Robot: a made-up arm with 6 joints. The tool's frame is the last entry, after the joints.
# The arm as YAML. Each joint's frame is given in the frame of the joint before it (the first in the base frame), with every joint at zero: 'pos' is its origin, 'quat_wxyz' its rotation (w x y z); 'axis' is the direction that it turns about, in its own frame. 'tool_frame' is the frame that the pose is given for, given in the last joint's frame.
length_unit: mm
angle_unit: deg
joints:
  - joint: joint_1
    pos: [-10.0, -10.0, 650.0]
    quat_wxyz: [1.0, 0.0, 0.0, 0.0]
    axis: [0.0, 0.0, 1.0]
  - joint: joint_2
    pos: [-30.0, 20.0, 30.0]
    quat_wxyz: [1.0, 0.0, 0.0, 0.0]
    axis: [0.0, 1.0, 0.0]
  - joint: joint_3
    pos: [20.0, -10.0, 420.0]
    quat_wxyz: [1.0, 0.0, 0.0, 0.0]
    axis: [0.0, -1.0, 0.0]
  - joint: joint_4
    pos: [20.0, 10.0, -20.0]
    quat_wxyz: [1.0, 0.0, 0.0, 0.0]
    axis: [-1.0, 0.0, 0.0]
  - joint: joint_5
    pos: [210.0, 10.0, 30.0]
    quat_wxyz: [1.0, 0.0, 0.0, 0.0]
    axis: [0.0, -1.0, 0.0]
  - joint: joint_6
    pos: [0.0, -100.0, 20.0]
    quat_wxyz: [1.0, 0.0, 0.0, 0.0]
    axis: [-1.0, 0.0, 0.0]
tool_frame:
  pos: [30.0, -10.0, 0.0]
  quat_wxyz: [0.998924, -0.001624, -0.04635, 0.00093]
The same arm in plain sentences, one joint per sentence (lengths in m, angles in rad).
The arm has six revolute joints in a row. What follows holds with every joint at zero, and every direction is one of the base frame's.
The first joint is mounted 0.01 m along -x and 0.01 m along -y and 0.65 m along +z from the base frame's origin and turns about +z.
The second joint is mounted 0.03 m along -x and 0.02 m along +y and 0.03 m along +z from the first joint and turns about +y.
The third joint is mounted 0.02 m along +x and 0.01 m along -y and 0.42 m along +z from the second joint and turns about -y.
The fourth joint is mounted 0.02 m along +x and 0.01 m along +y and 0.02 m along -z from the third joint and turns about -x.
The fifth joint is mounted 0.21 m along +x and 0.01 m along +y and 0.03 m along +z from the fourth joint and turns about -y.
The sixth joint is mounted 0.1 m along -y and 0.02 m along +z from the fifth joint and turns about -x.
The tool frame, which is the frame that the pose is given for, is mounted 0.03 m along +x and 0.01 m along -y from the sixth joint; its axes are the base frame's turned by roll -0.0033, pitch -0.0927 and yaw 0.002 rad (as in URDF: about the fixed x, then y, then z).

